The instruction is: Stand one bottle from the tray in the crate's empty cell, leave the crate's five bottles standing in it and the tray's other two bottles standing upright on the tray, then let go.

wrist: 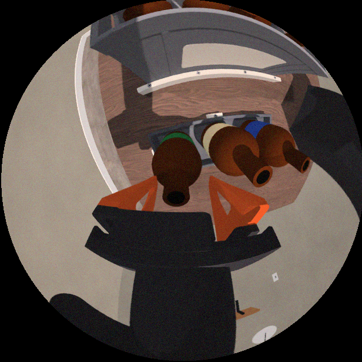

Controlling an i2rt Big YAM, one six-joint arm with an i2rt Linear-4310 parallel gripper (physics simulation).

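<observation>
My gripper (182, 179) is open, with orange fingers apart and nothing gripped. The neck of the green-banded brown bottle (176, 161) shows between the fingertips, with the fingers to either side of it. This bottle stands at the left end of the grey tray (198, 135). A cream-banded bottle (232, 150) stands in the middle of the tray and a blue-banded bottle (275, 145) at its right end. The grey crate (165, 47) is at the top of the view, beyond the tray. Parts of brown bottles (150, 9) show inside it; its empty cell cannot be made out.
A pale strip (210, 75) lies between the crate and the tray. A white edge (81, 100) bounds the wooden table at the left. A large dark shape (332, 130) stands at the right, close to the blue-banded bottle. Shadows fall across the table left of the tray.
</observation>
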